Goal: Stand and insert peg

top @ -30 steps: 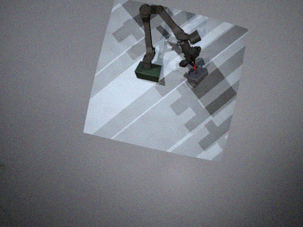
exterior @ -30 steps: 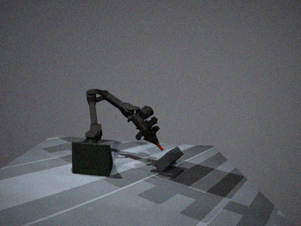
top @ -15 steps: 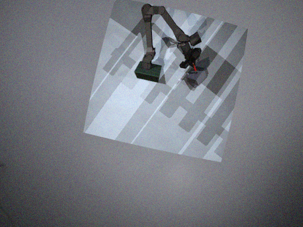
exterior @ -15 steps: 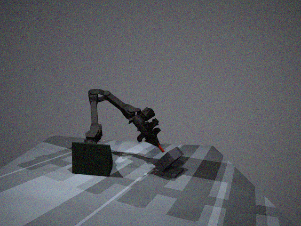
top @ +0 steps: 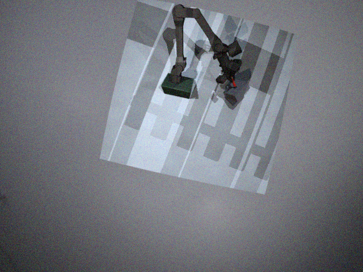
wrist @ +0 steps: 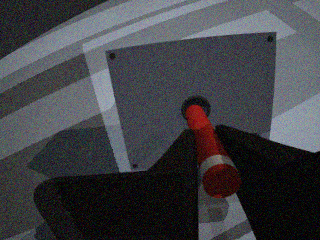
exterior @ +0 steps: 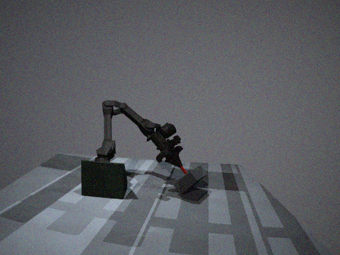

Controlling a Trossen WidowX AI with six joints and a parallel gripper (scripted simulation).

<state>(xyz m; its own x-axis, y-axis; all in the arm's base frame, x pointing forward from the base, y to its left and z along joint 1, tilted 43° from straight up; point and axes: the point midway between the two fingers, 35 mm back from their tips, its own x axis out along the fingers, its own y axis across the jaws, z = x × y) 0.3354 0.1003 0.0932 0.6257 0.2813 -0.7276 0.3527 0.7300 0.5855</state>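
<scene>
Right now the red peg is 1 cm behind my gripper tip, 1 cm to the left of it and 1 cm above it. The rest, counted from my gripper tip: grey sloped panel 5 cm ahead, 2 cm to the right, 5 cm below; dark base plate 7 cm ahead, 3 cm to the right, 12 cm below.
</scene>
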